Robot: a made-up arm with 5 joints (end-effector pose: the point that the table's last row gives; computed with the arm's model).
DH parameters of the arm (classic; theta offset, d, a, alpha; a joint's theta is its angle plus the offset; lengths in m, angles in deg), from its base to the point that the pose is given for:
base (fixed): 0 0 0 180
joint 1: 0 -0.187 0.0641 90
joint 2: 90 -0.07 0.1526 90
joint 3: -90 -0.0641 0.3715 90
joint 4: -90 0.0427 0.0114 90
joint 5: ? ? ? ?
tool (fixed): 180 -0.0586 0 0
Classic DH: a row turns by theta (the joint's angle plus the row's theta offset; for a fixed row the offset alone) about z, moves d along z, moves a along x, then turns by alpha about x.
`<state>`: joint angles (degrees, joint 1 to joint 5).
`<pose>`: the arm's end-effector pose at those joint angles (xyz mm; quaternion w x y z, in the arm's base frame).
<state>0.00 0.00 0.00 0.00 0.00</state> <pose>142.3 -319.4 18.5 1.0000 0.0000 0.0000 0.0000</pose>
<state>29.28 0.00 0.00 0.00 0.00</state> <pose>-32.1 -348.2 18.5 0.9675 0.0000 0.0000 -0.2527</pose>
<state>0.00 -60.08 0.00 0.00 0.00</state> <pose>249.1 -319.4 170.7 0.8657 0.0000 -0.5006 0.0000</pose>
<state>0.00 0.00 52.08 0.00 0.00</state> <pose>142.3 -210.7 -172.1 0.8985 0.4390 0.0000 0.0000</pose>
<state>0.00 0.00 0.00 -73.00 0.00</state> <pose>158.4 -541.9 18.5 0.8039 0.0000 0.0000 -0.5948</pose>
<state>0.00 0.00 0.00 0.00 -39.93</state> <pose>144.1 -319.4 130.8 0.9399 0.0000 -0.3414 0.0000</pose>
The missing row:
joint 5: 0 0.1221 -0.1537 -90
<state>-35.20 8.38 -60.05 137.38 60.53</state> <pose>177.7 -363.9 387.4 0.1990 0.6637 -0.3795 -0.6131</pose>
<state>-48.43 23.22 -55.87 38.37 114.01</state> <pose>169.5 -306.7 373.2 0.1923 -0.8136 0.5476 -0.0354</pose>
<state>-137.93 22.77 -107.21 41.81 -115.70</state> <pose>-99.6 -200.2 315.4 0.5145 -0.1658 0.1373 -0.8300</pose>
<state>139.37 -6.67 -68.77 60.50 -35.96</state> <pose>-7.5 68.1 224.3 0.7594 -0.1218 0.3461 -0.5373</pose>
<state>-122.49 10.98 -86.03 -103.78 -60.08</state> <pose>-120.8 113.8 544.7 0.2861 0.2667 -0.9186 0.0568</pose>
